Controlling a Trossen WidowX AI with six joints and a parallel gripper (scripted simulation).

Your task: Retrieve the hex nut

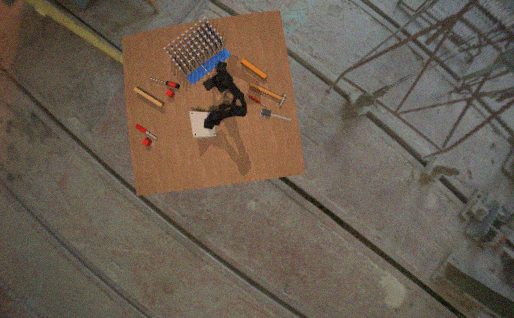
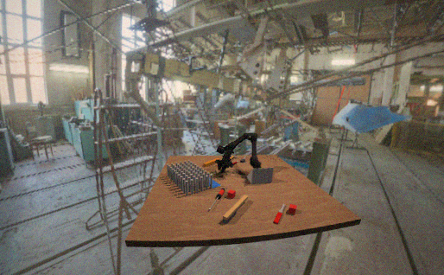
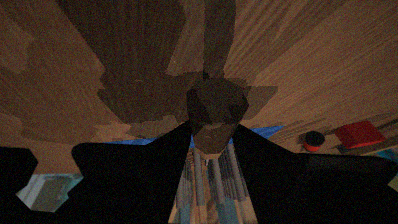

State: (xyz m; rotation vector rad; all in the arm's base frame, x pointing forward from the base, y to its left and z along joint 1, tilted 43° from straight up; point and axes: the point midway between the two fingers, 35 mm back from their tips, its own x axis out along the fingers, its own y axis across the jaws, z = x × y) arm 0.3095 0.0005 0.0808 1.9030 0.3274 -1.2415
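The blue taped strip lies 130 mm ahead of my gripper tip, 50 mm to the left of it and 30 mm below it. Round my gripper tip: thin hook tool: 80 mm ahead, 60 mm to the left; then orange bar: 300 mm to the right, 80 mm ahead, 20 mm below.
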